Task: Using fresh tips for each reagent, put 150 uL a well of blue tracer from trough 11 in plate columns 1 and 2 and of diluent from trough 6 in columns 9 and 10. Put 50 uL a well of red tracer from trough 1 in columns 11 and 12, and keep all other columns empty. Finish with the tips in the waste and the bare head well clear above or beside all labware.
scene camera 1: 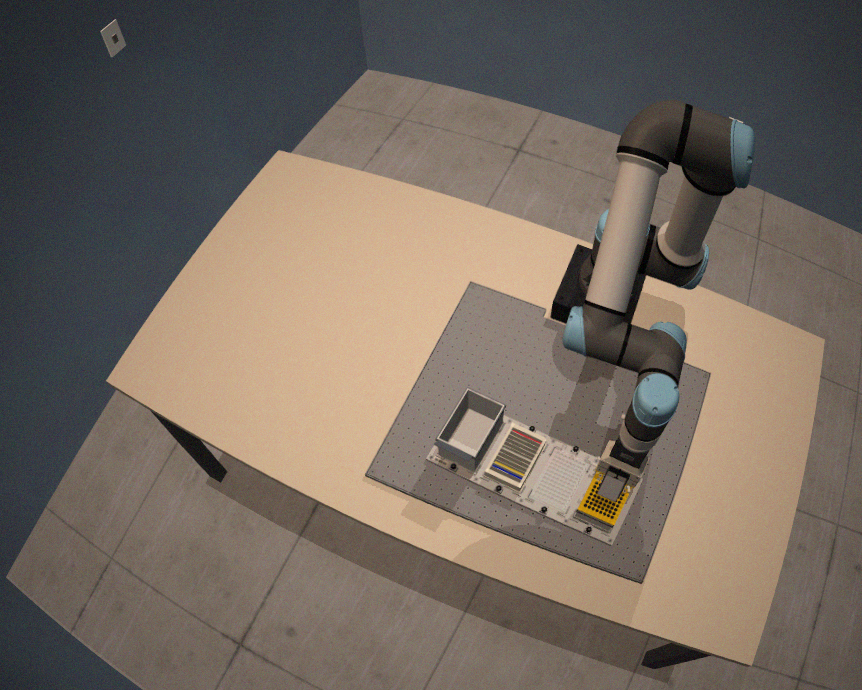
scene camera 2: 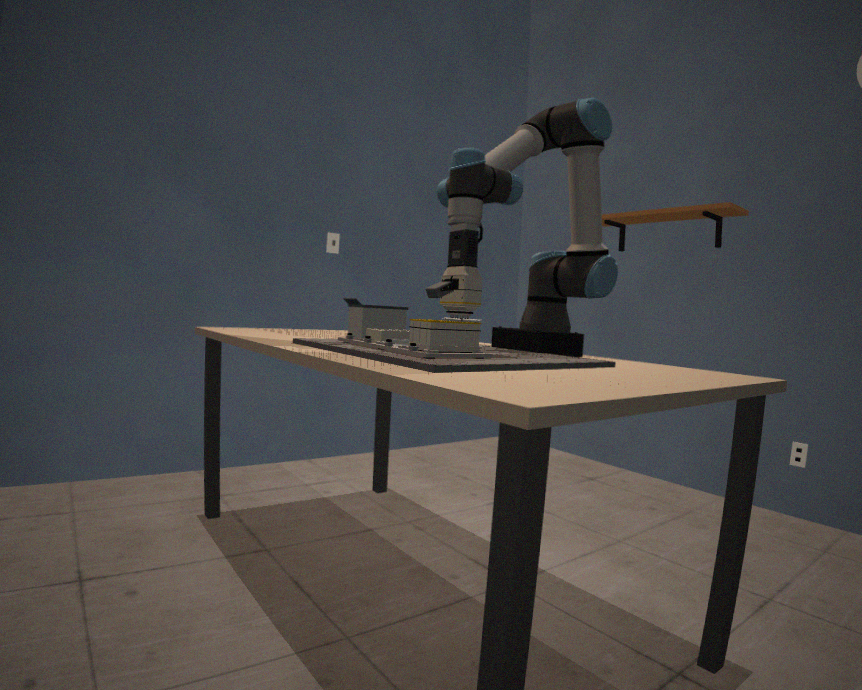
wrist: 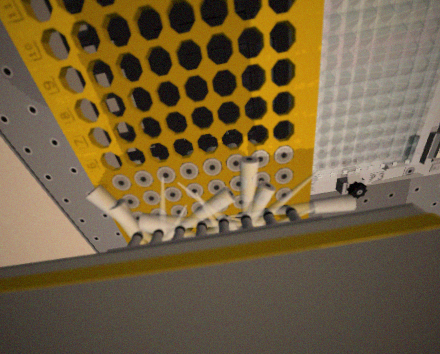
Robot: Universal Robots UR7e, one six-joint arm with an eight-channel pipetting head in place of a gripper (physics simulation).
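Note:
The eight-channel head [scene camera 1: 613, 484] [scene camera 2: 460, 310] [wrist: 223, 225] is low over the yellow tip rack [scene camera 1: 593, 523] [scene camera 2: 442, 336] [wrist: 305, 90]. Its dark nozzles look bare in the wrist view. Several loose pale tips [wrist: 249, 175] lie tilted and crossed around the nozzles on the rack. Seated tips [wrist: 189, 171] fill the row beside the empty row marked 6, with more rows nearer the head. The rows from 6 upward are empty holes. The clear plate [scene camera 1: 560, 480] [wrist: 370, 90] stands beside the rack; its wells show no colour. The trough reservoir [scene camera 1: 505, 482] shows a red trough [scene camera 1: 528, 435] and a blue trough [scene camera 1: 507, 472].
The grey open waste box [scene camera 1: 457, 450] [scene camera 2: 377, 320] stands at the far left of the labware row, beyond the reservoir. Black knobs [scene camera 1: 588, 529] [wrist: 357, 190] line the holder edge. The arm's base [scene camera 1: 567, 298] stands behind, at the rear edge of the grey perforated board [scene camera 1: 496, 323].

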